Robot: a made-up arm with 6 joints. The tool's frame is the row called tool.
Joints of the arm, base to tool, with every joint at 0 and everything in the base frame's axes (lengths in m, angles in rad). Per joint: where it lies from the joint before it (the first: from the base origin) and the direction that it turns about. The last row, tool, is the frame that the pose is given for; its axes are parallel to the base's.
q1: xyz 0 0 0.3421 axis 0 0 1
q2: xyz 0 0 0 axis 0 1 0
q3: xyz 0 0 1.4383 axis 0 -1 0
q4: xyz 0 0 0 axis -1 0 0
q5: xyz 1.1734 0 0 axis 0 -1 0
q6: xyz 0 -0.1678 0 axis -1 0 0
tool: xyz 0 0 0
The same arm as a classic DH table. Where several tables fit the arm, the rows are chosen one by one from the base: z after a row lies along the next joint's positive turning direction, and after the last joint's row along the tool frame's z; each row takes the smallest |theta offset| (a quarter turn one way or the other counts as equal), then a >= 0, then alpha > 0; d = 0 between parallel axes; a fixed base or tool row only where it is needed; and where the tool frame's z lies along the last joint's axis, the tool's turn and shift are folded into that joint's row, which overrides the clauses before.
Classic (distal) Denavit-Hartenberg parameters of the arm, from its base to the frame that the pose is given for. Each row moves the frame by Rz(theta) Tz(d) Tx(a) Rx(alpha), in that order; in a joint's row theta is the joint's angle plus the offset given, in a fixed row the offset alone. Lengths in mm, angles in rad.
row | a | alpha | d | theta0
q1 | 0 | -1.5708 | 342.1 | 0
q2 | 1438.3 | 3.1416 | 0 | -1.5708
q3 | 0 | -1.5708 | 0 | 0
q4 | 0 | 1.5708 | -1173.4 | 0
q5 | 0 | -1.5708 | 167.8 | 0
q6 | 0 | 1.5708 | 0 | 1.5708
tool (fixed) | 0 | 0 | 0 | -1.5708

